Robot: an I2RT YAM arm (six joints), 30 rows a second.
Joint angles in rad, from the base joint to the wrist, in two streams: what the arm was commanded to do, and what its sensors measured. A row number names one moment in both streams.
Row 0, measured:
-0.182, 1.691, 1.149, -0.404, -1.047, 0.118
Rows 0 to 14, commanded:
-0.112, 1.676, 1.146, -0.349, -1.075, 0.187
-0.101, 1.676, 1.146, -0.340, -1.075, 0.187
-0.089, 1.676, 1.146, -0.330, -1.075, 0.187
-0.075, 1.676, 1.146, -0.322, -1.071, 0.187
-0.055, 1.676, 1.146, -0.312, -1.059, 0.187
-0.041, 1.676, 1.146, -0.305, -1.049, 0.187
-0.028, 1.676, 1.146, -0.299, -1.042, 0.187
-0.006, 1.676, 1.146, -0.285, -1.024, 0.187
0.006, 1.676, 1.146, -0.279, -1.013, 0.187
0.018, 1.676, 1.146, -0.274, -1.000, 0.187
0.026, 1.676, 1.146, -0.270, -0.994, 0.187
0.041, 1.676, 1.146, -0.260, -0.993, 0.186
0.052, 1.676, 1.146, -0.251, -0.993, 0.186
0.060, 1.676, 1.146, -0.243, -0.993, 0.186
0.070, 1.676, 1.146, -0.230, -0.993, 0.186
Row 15, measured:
0.040, 1.691, 1.148, -0.253, -0.998, 0.180
